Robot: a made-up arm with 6 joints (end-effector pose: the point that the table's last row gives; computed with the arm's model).
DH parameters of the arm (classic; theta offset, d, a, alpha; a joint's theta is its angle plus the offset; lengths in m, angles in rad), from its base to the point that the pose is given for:
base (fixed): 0 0.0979 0 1.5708
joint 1: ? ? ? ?
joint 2: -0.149 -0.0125 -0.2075 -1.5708
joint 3: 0 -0.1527 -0.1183 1.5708
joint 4: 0 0.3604 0.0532 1.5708
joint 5: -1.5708 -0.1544 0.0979 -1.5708
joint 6: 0 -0.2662 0.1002 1.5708
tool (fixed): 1.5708 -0.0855 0 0
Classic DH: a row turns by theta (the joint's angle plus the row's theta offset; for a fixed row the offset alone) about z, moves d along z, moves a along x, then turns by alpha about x.
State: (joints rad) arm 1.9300 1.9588 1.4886 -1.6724 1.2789 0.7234
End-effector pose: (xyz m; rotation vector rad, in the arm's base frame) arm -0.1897 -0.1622 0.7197 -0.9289 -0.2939 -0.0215
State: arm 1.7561 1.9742 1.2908 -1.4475 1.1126 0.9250
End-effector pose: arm -0.0647 -0.1507 0.6029 -0.4317 -0.2822 0.1428
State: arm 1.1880 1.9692 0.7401 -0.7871 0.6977 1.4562
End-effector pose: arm 0.0104 0.1316 0.3929 0.9617 0.2401 0.0039
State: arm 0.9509 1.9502 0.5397 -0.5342 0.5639 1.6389
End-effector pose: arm 0.0080 0.2408 0.4561 1.3583 0.5200 -0.3104
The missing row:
joint 1: -0.149 0 0.357 3.1416
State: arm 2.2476 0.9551 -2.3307 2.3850 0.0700 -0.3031
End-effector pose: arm -0.6603 -0.1819 0.3183 -2.5611 0.7457 -0.5373
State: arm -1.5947 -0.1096 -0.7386 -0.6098 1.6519 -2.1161
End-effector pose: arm 0.1608 0.1014 0.0041 -0.3105 -1.4269 0.9024
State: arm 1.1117 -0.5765 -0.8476 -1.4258 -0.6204 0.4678
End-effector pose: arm 0.3872 0.3372 -0.0149 0.7550 -2.3065 1.7314
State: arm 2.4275 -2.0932 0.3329 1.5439 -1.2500 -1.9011
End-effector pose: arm 0.1155 0.5738 0.4733 0.4939 -1.2352 -1.3823
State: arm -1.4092 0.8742 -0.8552 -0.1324 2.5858 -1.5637
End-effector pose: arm 0.3255 0.4322 -0.1141 1.4782 -0.9968 0.5002
